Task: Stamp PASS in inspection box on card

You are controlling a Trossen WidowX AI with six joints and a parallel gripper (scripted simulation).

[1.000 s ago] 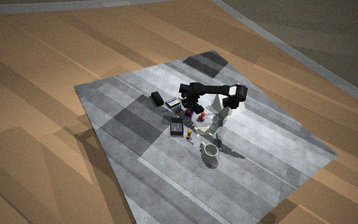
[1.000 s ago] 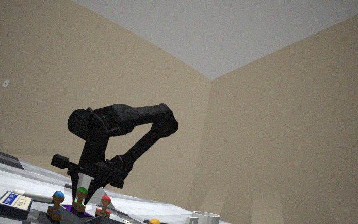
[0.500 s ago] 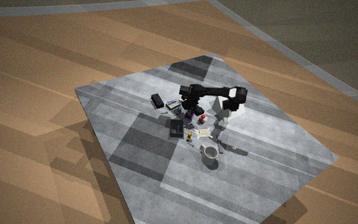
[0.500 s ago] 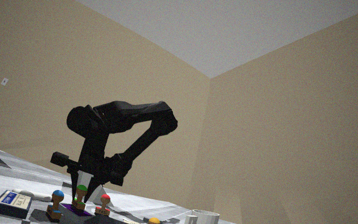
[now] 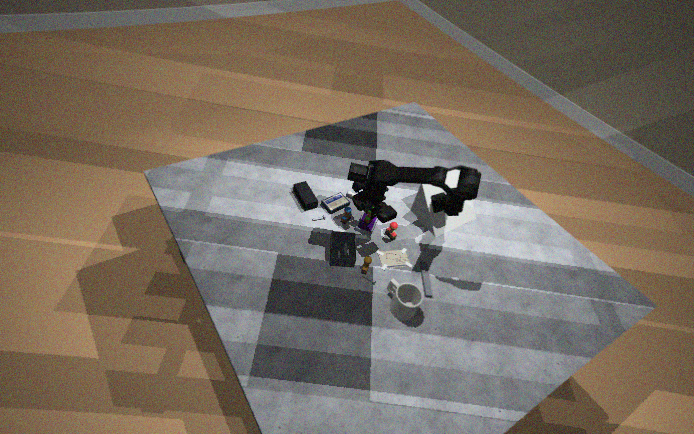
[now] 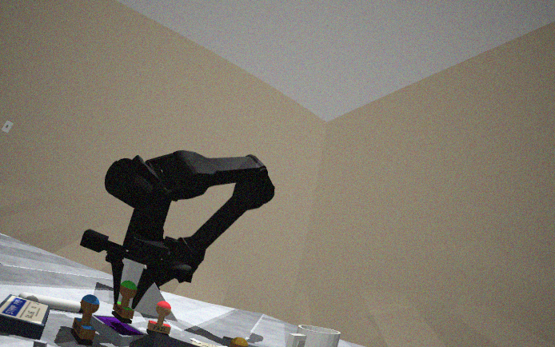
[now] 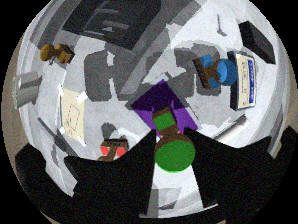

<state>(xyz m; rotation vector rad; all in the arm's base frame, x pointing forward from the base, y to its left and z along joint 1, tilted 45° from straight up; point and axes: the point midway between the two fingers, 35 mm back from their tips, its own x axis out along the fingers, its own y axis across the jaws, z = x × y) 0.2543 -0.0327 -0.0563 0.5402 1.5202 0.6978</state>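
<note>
Right now the purple ink pad is 40 mm below my gripper tip. Also, from my gripper tip: red-knobbed stamp 80 mm to the left, 50 mm behind, 30 mm below; then green-knobbed stamp right at my gripper tip; then blue-knobbed stamp 60 mm ahead, 50 mm to the right, 30 mm below.
</note>
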